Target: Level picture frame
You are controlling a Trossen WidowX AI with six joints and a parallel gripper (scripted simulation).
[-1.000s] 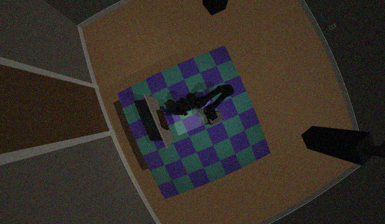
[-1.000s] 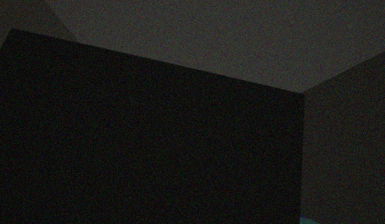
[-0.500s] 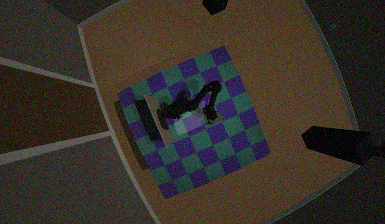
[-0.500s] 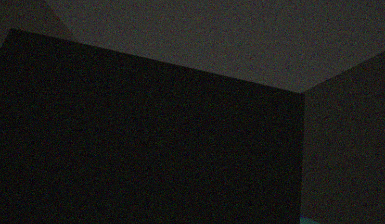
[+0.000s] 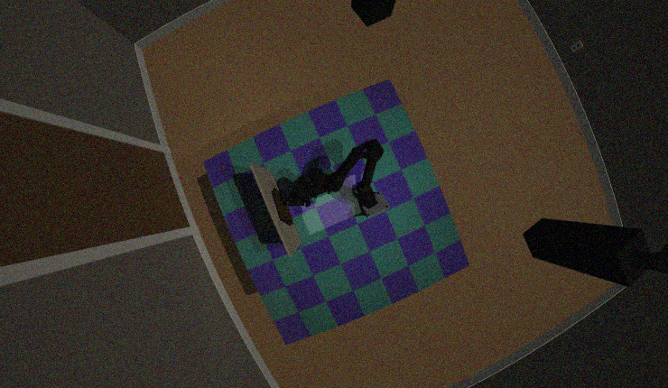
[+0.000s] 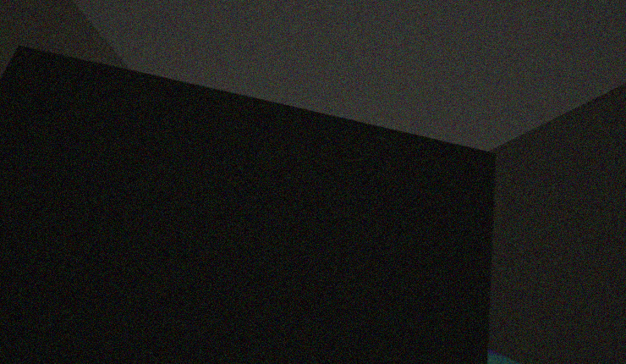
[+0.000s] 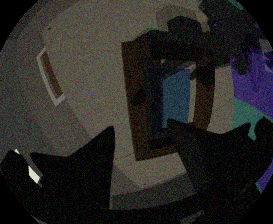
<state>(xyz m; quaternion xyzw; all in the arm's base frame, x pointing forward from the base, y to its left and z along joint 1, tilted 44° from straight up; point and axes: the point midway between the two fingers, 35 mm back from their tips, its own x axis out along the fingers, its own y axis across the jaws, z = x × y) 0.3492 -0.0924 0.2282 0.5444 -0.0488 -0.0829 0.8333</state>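
My gripper tip is 5 cm short of the dark picture frame, 5 cm above it and 1 cm to the right of it. From my gripper tip the other things lie so: pale wall panel (7 cm below, 6 cm ahead).
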